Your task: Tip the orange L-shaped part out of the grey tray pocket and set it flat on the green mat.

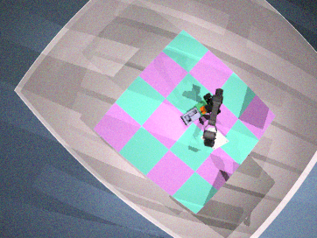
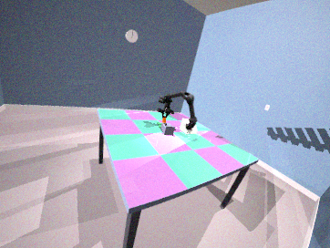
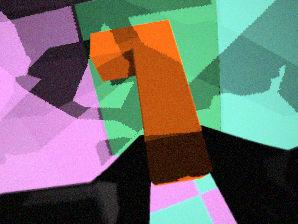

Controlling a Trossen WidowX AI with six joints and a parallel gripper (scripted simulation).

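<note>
The orange L-shaped part lies 3 cm to the left of my gripper tip, 3 cm below it and 1 cm behind it. The rest, counted from my gripper tip: green mat: 9 cm below, 2 cm to the left.
</note>
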